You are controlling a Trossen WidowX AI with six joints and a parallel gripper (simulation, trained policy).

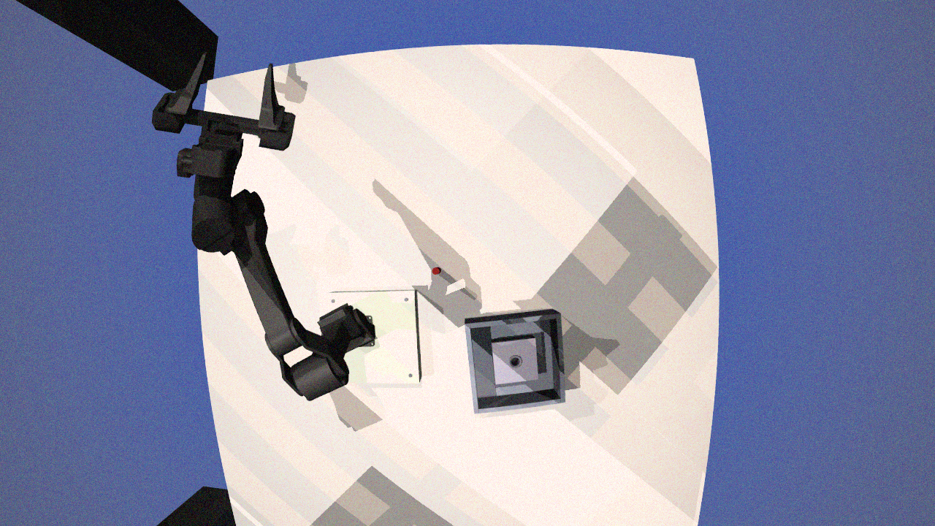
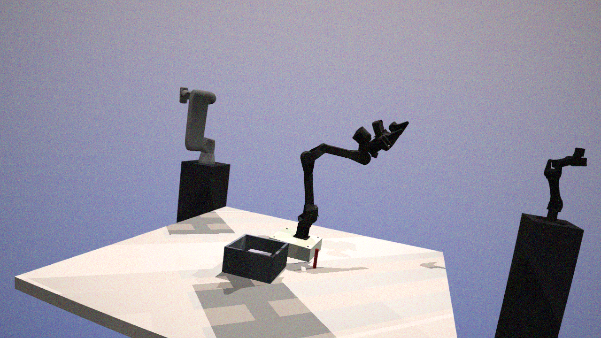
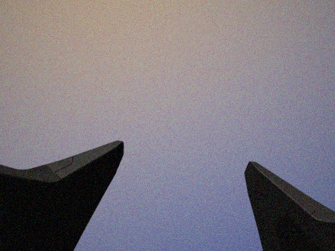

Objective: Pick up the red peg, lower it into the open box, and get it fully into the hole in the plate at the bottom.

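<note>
Right now my gripper tip is 580 mm above the red peg, 260 mm to the left of it and 190 mm short of it. From my gripper tip the other things lie so: dark grey box 590 mm below, 460 mm to the right, 330 mm ahead; light grey plate 570 mm below, 460 mm to the right, 330 mm ahead.
</note>
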